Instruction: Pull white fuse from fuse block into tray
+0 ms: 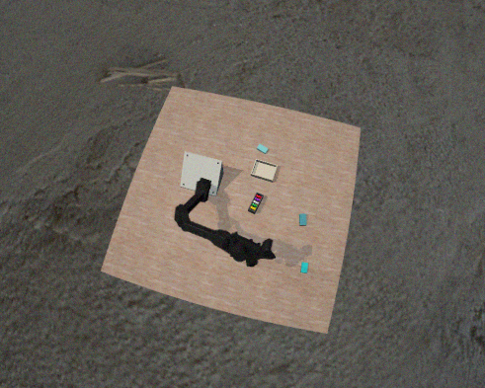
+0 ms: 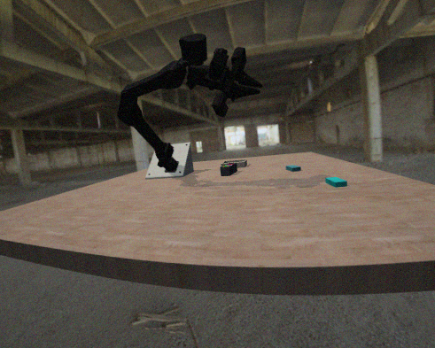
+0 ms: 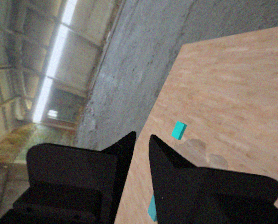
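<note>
My gripper tip is 170 mm past the white fuse, 310 mm to the right of it and 250 mm above it. Round my gripper tip: tray (190 mm behind, 520 mm to the left, 270 mm below).
</note>
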